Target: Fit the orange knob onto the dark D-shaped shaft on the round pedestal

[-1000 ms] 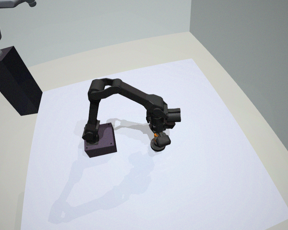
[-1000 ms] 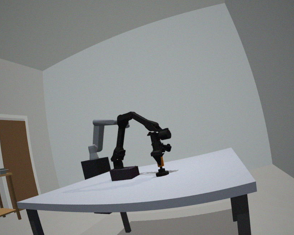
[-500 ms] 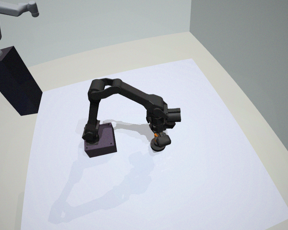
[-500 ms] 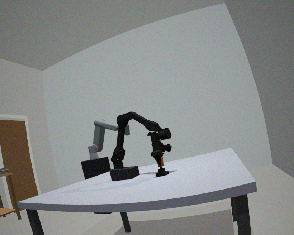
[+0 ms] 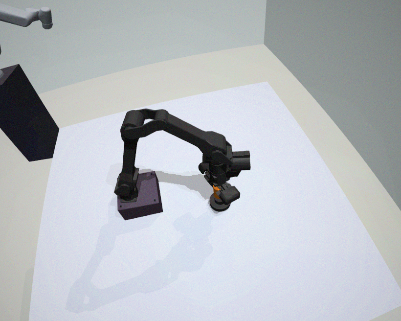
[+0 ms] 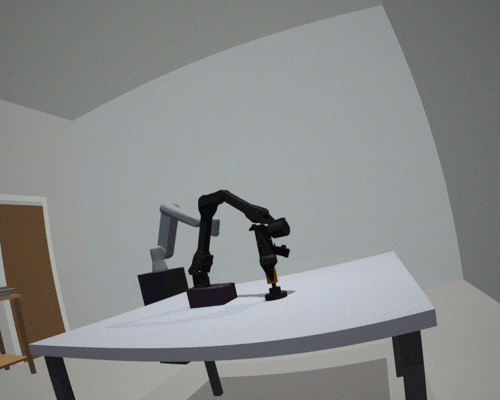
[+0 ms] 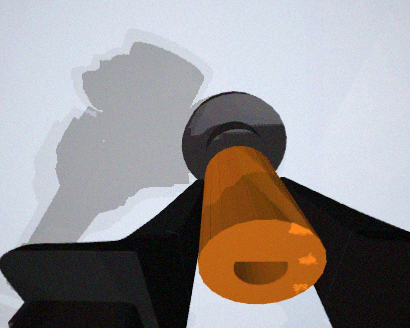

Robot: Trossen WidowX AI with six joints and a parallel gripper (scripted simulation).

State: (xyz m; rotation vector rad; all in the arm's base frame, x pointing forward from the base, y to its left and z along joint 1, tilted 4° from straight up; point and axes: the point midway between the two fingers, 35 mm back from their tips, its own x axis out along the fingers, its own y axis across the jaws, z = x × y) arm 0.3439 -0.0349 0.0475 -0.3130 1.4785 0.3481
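Now: gripper tip 4 cm above the pedestal. Round my gripper tip: orange knob 2 cm above.
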